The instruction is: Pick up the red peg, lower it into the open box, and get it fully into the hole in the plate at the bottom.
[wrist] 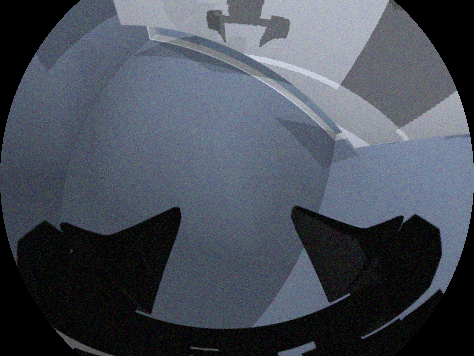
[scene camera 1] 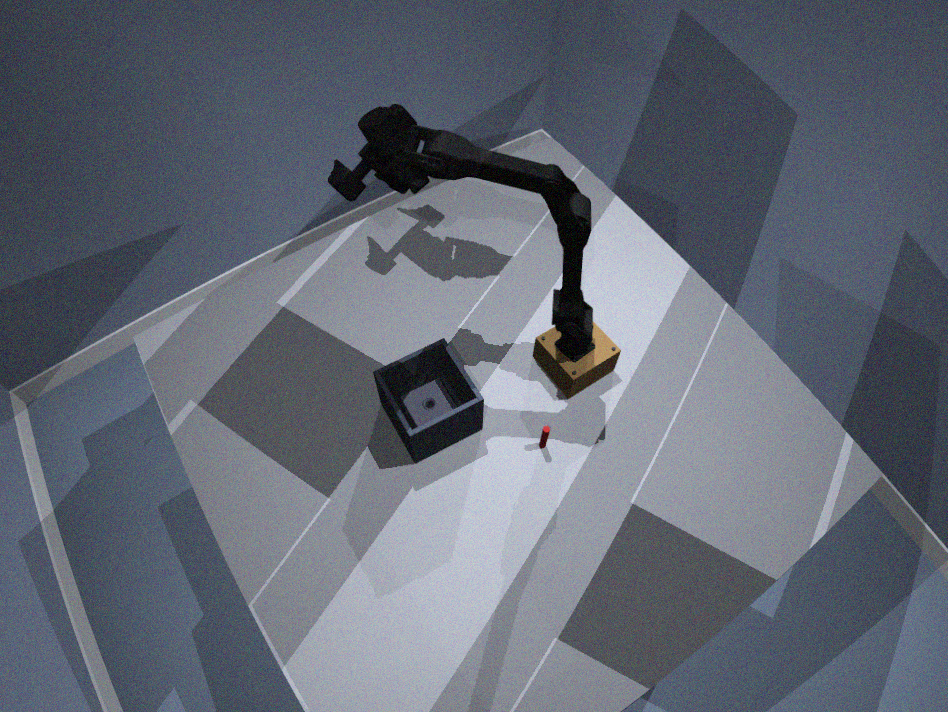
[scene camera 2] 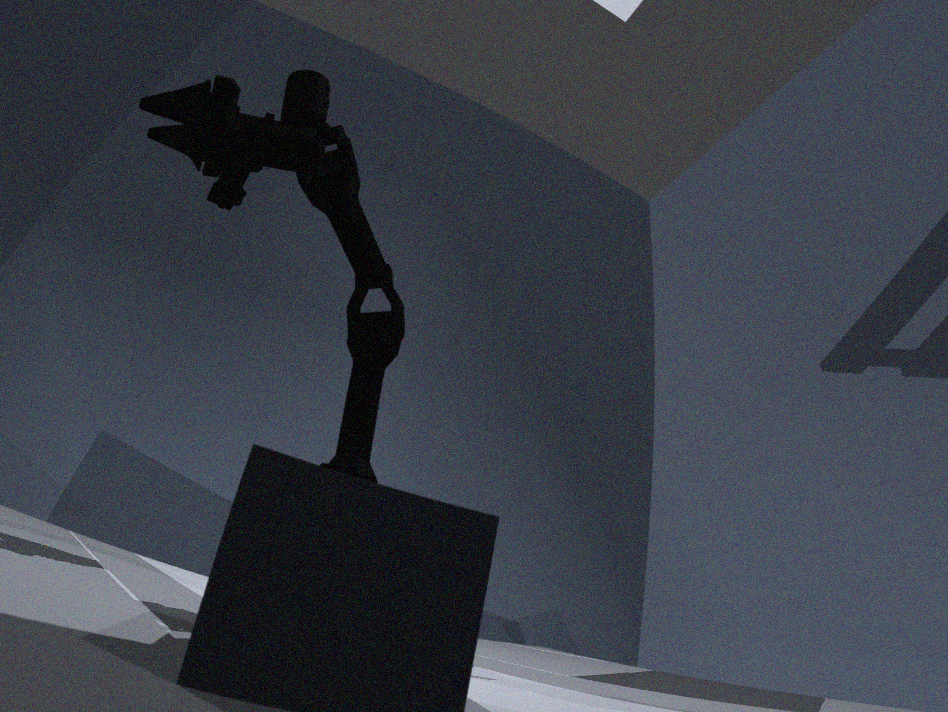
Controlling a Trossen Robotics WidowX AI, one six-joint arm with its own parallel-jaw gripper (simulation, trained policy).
Labels:
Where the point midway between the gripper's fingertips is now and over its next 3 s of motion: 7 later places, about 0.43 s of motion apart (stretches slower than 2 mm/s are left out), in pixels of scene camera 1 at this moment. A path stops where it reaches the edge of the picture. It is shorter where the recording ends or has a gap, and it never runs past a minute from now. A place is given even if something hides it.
My gripper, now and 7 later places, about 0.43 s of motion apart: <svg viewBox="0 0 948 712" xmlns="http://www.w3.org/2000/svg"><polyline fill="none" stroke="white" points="352,143 338,175 341,218 363,277 404,341 455,389 501,416 528,422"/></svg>

